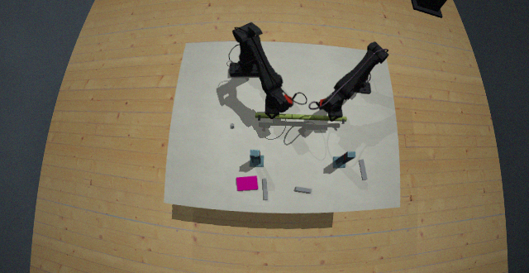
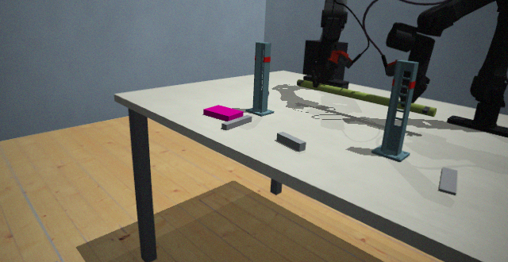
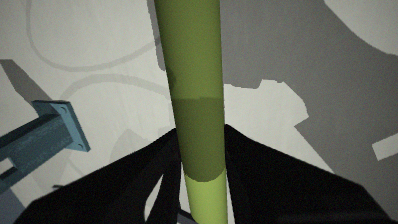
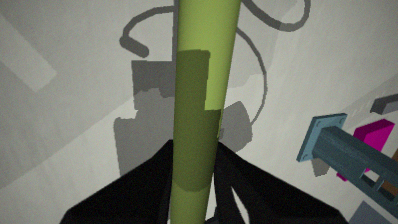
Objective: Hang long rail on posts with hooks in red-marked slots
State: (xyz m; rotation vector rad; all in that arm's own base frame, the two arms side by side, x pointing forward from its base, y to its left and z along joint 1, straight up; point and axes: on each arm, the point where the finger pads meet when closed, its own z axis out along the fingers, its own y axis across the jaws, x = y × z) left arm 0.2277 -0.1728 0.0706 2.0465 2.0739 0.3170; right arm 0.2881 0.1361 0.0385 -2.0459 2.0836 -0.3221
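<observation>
Right now my right hand is 150 mm to the right of the green rail. From my right hand the other things lie so: magenta block (350 mm ahead, 80 mm to the right, 60 mm below).
Right now my left hand is 3 cm short of the green rail and 15 cm to the left of it. The rest, counted from my left hand: magenta block: 37 cm ahead, 38 cm to the right, 6 cm below.
</observation>
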